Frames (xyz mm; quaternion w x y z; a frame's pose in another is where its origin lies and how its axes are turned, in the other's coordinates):
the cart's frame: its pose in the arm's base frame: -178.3 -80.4 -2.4 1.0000 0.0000 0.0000 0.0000
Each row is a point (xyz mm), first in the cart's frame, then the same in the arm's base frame.
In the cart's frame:
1: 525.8 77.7 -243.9
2: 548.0 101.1 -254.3
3: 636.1 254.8 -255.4
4: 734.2 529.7 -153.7
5: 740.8 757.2 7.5
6: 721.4 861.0 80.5
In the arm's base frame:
1: 347.5 -2.7 -246.3
2: 369.7 20.7 -256.7
3: 457.8 174.4 -257.8
4: 555.9 449.3 -156.1
5: 562.5 676.8 5.1
6: 543.1 780.6 78.1

